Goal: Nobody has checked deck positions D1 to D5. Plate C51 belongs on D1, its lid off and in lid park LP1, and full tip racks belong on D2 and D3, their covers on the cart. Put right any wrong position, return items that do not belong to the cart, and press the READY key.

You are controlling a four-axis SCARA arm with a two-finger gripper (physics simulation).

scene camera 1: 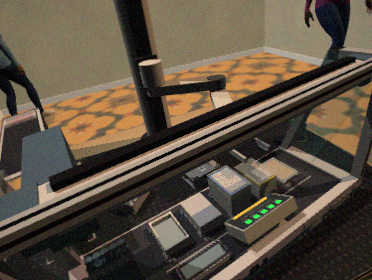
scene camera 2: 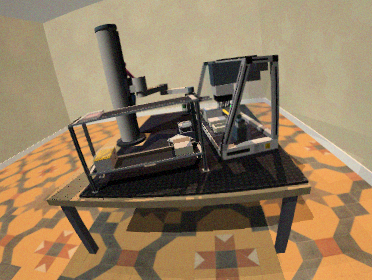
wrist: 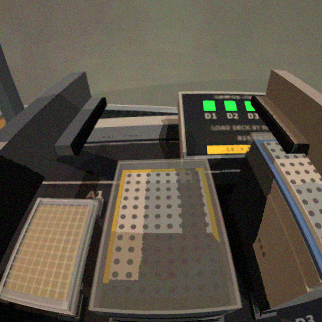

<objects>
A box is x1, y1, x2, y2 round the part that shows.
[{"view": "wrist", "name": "my gripper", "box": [0, 69, 321, 260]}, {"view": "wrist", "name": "tan well plate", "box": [0, 197, 98, 314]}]
</objects>
